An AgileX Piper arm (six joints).
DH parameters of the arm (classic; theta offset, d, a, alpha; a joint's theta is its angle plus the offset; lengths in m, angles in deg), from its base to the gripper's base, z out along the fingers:
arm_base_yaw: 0 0.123 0 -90
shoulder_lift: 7.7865 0 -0.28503 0
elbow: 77.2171 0 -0.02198 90
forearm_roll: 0 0.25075 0 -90
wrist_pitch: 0 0 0 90
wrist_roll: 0 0.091 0 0
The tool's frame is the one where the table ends.
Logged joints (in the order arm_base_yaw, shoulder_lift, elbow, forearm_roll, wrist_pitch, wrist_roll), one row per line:
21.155, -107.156, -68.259, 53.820, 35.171, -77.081
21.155, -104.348, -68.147, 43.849, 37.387, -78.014
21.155, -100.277, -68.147, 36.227, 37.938, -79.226
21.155, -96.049, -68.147, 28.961, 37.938, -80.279
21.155, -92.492, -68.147, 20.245, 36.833, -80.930
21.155, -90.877, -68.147, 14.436, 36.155, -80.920
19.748, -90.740, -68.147, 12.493, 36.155, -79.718
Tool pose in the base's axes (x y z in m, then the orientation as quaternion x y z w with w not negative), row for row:
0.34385, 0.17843, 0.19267, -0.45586, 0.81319, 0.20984, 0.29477
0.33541, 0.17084, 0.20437, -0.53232, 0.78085, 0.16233, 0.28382
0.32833, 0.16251, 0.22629, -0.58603, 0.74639, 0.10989, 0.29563
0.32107, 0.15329, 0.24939, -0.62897, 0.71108, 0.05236, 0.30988
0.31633, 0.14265, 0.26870, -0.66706, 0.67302, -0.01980, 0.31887
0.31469, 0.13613, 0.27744, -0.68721, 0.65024, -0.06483, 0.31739
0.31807, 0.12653, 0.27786, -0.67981, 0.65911, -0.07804, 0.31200
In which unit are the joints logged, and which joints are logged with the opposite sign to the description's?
The joints are logged in degrees. Opposite sign: shoulder_lift.
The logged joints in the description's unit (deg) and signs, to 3 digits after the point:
21.155, 107.156, -68.259, 53.820, 35.171, -77.081
21.155, 104.348, -68.147, 43.849, 37.387, -78.014
21.155, 100.277, -68.147, 36.227, 37.938, -79.226
21.155, 96.049, -68.147, 28.961, 37.938, -80.279
21.155, 92.492, -68.147, 20.245, 36.833, -80.930
21.155, 90.877, -68.147, 14.436, 36.155, -80.920
19.748, 90.740, -68.147, 12.493, 36.155, -79.718

